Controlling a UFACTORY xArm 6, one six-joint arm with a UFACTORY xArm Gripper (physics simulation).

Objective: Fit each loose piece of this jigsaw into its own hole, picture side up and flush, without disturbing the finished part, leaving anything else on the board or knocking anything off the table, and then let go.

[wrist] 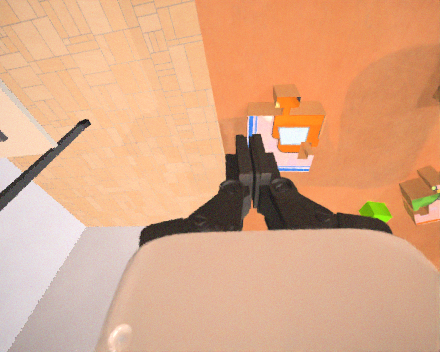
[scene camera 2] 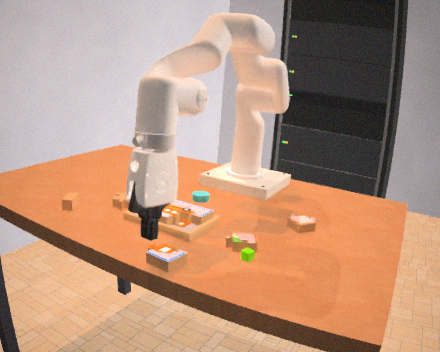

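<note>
A loose corner piece, with an orange and white picture and a blue border, lies picture side up near the table's front edge. My gripper is shut and empty above the table; in the wrist view its tips overlap the piece's left part. A loose piece with green and pink lies to the right. A loose pink-topped piece lies farther right. The jigsaw board holds the finished part behind the gripper, which partly hides it.
A bright green cube stands close to the green and pink piece. A teal disc lies behind the board. Brown blocks lie to the left; their tops are unclear. The arm's base plate is at the back.
</note>
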